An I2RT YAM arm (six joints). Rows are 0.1 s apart.
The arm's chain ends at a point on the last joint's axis. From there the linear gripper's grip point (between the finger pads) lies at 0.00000 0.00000 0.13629 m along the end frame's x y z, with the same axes.
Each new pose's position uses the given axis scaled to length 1; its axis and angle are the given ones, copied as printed.
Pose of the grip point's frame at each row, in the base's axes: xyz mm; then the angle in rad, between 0 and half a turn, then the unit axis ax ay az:
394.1 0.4 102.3 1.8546 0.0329 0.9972 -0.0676
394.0 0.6 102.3 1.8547 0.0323 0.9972 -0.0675
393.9 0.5 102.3 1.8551 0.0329 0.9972 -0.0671
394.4 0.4 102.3 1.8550 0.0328 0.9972 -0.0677
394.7 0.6 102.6 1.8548 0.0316 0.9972 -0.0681
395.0 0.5 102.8 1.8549 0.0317 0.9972 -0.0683
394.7 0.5 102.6 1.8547 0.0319 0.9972 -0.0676
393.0 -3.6 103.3 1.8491 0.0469 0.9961 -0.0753
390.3 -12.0 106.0 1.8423 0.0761 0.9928 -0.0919
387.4 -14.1 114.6 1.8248 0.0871 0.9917 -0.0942
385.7 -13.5 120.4 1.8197 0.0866 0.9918 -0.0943
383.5 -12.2 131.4 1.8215 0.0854 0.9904 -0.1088
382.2 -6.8 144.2 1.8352 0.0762 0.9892 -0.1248
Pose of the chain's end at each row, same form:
264.0 16.5 139.7 1.8546 0.0329 0.9972 -0.0676
263.9 16.6 139.7 1.8547 0.0323 0.9972 -0.0675
263.8 16.5 139.7 1.8551 0.0329 0.9972 -0.0671
264.3 16.5 139.7 1.8550 0.0328 0.9972 -0.0677
264.6 16.6 140.0 1.8548 0.0316 0.9972 -0.0681
264.9 16.5 140.2 1.8549 0.0317 0.9972 -0.0683
264.6 16.4 140.0 1.8547 0.0319 0.9972 -0.0676
263.1 15.6 139.8 1.8491 0.0469 0.9961 -0.0753
261.1 13.8 141.1 1.8423 0.0761 0.9928 -0.0919
258.0 13.3 147.3 1.8248 0.0871 0.9917 -0.0942
256.1 13.8 152.5 1.8197 0.0866 0.9918 -0.0943
254.3 17.4 163.2 1.8215 0.0854 0.9904 -0.1088
253.7 24.4 177.1 1.8352 0.0762 0.9892 -0.1248

